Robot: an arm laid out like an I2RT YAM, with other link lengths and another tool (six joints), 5 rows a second.
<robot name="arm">
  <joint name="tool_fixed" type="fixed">
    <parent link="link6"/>
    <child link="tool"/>
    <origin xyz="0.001 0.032 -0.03" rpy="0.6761 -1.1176 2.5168"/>
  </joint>
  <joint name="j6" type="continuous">
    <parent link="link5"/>
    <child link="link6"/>
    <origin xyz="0.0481 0 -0.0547" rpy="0 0 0"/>
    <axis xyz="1 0 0"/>
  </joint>
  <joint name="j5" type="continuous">
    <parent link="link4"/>
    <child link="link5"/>
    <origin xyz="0.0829 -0.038 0.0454" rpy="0 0 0"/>
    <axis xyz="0 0 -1"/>
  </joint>
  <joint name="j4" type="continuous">
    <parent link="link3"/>
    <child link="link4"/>
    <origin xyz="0.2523 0.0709 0.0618" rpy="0 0 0"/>
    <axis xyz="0 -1 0"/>
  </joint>
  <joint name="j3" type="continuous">
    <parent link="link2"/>
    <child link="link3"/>
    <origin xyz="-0.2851 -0.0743 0" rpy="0 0 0"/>
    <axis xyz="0 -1 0"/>
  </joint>
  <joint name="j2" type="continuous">
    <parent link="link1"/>
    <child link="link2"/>
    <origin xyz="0.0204 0.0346 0.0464" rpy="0 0 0"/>
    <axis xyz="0 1 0"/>
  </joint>
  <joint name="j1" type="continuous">
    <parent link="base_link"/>
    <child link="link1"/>
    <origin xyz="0 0 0.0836" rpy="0 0 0"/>
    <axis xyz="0 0 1"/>
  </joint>
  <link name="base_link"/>
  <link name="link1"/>
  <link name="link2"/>
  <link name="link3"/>
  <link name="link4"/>
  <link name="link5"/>
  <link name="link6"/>
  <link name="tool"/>
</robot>
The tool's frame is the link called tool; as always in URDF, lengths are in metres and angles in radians. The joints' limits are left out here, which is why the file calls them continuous.
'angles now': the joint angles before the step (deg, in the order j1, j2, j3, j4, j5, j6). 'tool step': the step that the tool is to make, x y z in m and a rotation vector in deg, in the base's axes. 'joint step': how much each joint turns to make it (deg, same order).
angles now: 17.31, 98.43, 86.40, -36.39, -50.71, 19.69
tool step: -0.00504, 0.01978, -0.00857, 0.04, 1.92, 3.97
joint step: 3.25, 1.68, 0.18, -0.45, -0.97, -0.18
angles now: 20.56, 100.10, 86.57, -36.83, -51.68, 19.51
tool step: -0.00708, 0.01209, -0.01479, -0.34, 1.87, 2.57
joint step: 2.20, 0.71, -2.28, 1.05, -0.52, -0.09
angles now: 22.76, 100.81, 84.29, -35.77, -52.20, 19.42
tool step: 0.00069, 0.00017, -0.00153, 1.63, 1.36, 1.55
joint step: 0.00, 0.70, 0.08, 0.00, -2.55, 0.01
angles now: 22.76, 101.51, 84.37, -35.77, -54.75, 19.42
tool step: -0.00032, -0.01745, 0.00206, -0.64, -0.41, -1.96
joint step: -2.54, -1.49, -0.96, -1.66, 0.26, -1.57
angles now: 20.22, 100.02, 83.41, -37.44, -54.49, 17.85
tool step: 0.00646, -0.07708, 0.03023, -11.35, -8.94, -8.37
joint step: -12.03, -2.37, 8.33, -16.94, 9.20, -15.79
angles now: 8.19, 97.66, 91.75, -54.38, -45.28, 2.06
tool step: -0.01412, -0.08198, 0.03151, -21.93, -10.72, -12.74
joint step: -12.31, -4.84, 6.76, -9.42, 19.51, -13.28
